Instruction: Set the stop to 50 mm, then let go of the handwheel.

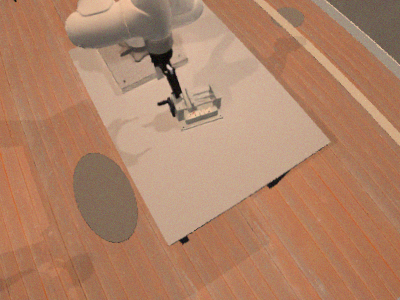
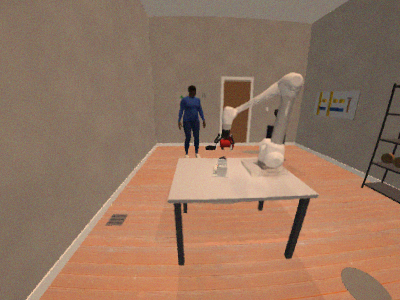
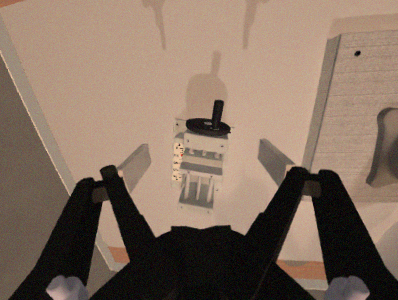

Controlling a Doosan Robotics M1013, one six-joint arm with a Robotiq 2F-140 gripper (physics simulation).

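The pale stop device stands on the table, with several rods. Its black handwheel has a handle that sticks out away from the device. The sliding stop block sits partway along the rods. A scale strip runs beside it, with a small red mark near its handwheel half; the numbers are too small to read. My gripper is wide open and empty. It hangs above the device, clear of the handwheel.
The arm's base plate lies on the table beside the device. A person in blue stands behind the table. A shelf rack stands at the right. A round floor patch lies beside the table.
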